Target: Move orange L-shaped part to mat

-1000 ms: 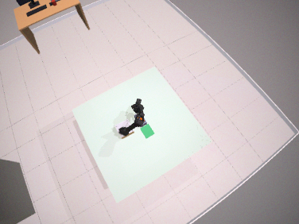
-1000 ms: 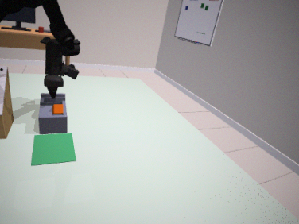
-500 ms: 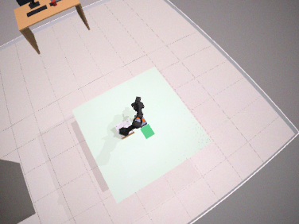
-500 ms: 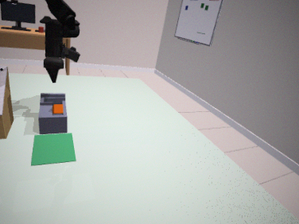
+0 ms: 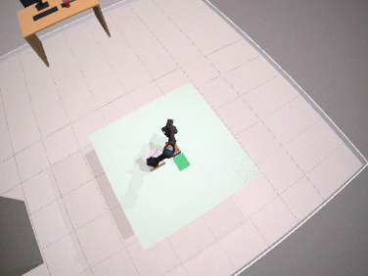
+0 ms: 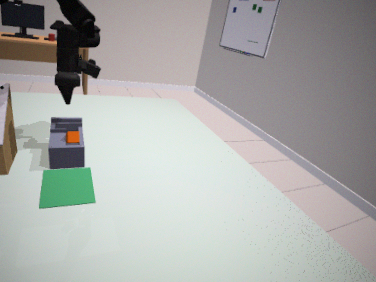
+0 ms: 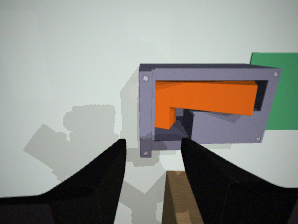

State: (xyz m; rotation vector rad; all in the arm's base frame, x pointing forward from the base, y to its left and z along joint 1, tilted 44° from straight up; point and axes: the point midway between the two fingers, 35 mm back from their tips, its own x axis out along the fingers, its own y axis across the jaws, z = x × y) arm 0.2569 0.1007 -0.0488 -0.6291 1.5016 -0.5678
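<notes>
Now: the orange L-shaped part 10 cm below my gripper tip and 4 cm to the right of it. The rest, counted from my gripper tip: green mat 22 cm to the right, 16 cm below.
</notes>
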